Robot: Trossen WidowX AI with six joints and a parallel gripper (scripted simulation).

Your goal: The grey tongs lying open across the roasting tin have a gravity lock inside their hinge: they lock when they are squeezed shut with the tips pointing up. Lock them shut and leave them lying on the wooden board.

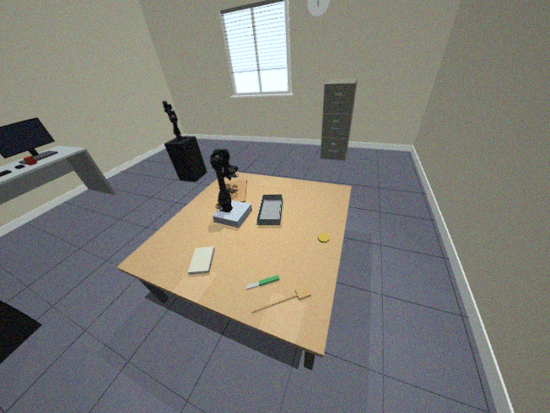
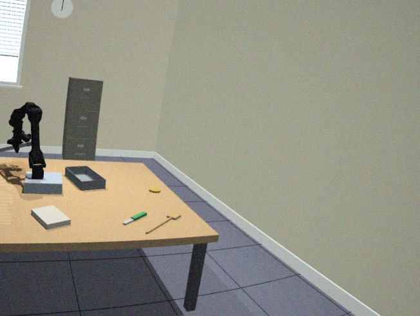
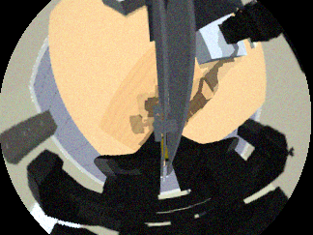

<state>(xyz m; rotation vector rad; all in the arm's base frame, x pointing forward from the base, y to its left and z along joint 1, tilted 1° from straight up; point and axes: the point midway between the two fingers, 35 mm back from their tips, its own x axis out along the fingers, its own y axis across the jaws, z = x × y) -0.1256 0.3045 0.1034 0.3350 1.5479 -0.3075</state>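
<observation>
The wooden board is 12 cm below my gripper tip. From my gripper tip the other things lie so: roasting tin 43 cm ahead, 19 cm to the right, 10 cm below; yellow disc 85 cm ahead, 38 cm to the right, 12 cm below; white block 73 cm to the right, 17 cm ahead, 11 cm below.
</observation>
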